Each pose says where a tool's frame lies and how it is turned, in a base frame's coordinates. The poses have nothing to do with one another.
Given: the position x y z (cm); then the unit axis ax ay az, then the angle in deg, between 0 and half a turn.
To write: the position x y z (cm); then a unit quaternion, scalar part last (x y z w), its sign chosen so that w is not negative. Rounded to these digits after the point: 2 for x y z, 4 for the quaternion.
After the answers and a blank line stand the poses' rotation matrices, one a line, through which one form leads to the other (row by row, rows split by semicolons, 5 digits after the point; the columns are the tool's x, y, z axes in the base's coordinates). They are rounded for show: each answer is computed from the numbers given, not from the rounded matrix.
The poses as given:
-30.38 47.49 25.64 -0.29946 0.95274 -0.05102 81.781
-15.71 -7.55 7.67 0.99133 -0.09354 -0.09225 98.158
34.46 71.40 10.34 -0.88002 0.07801 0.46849 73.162
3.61 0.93 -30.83 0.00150 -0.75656 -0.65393 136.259
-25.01 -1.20 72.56 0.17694 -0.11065 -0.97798 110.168
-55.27 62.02 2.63 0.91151 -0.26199 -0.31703 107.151
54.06 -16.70 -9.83 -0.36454 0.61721 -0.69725 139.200
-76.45 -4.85 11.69 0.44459 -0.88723 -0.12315 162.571
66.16 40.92 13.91 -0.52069 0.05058 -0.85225 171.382
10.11 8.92 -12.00 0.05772 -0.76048 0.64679 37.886
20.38 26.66 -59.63 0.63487 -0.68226 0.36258 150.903
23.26 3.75 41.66 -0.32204 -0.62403 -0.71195 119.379
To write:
-30.38 47.49 25.64 -0.1960 0.6237 -0.0334 0.7560
-15.71 -7.55 7.67 0.7491 -0.0707 -0.0697 0.6550
34.46 71.40 10.34 -0.5245 0.0465 0.2792 0.8030
3.61 0.93 -30.83 0.0014 -0.7021 -0.6069 0.3725
-25.01 -1.20 72.56 0.1451 -0.0907 -0.8019 0.5724
-55.27 62.02 2.63 0.7334 -0.2108 -0.2551 0.5938
54.06 -16.70 -9.83 -0.3417 0.5785 -0.6535 0.3486
-76.45 -4.85 11.69 0.4395 -0.8770 -0.1217 0.1515
66.16 40.92 13.91 -0.5192 0.0504 -0.8498 0.0751
10.11 8.92 -12.00 0.0187 -0.2469 0.2100 0.9458
20.38 26.66 -59.63 0.6145 -0.6604 0.3510 0.2512
23.26 3.75 41.66 -0.2780 -0.5387 -0.6146 0.5047

0.21981 -0.19403 0.95605; -0.29502 0.92091 0.25473; -0.92986 -0.33805 0.14519
0.98029 -0.01457 -0.19702; -0.19720 -0.13191 -0.97145; -0.01183 0.99115 -0.13219
0.83977 -0.49717 -0.21819; 0.39964 0.29399 0.86825; -0.36752 -0.81633 0.44557
-0.72247 0.45017 -0.52477; -0.45408 0.26343 0.85113; 0.52139 0.85320 0.01409
-0.30267 0.89169 -0.33657; -0.94435 -0.32831 -0.02057; -0.12884 0.31161 0.94143
0.78097 -0.00630 -0.62453; -0.61216 -0.20601 -0.76342; -0.12385 0.97853 -0.16474
-0.52351 0.06028 0.84989; -0.85092 -0.08767 -0.51793; 0.04329 -0.99432 0.09719
-0.56784 -0.73391 -0.37273; -0.80768 0.58412 0.08034; 0.15876 0.34667 -0.92445
-0.44954 0.07533 0.89008; -0.18008 -0.98362 -0.00770; 0.87492 -0.16375 0.45574
0.78994 -0.40644 -0.45914; 0.38794 0.91113 -0.13912; 0.47487 -0.06822 0.87741
-0.11855 -0.98795 0.09955; -0.63531 -0.00159 -0.77226; 0.76311 -0.15480 -0.62746
-0.33600 0.91994 -0.20202; -0.32084 0.08987 0.94286; 0.88553 0.38161 0.26496

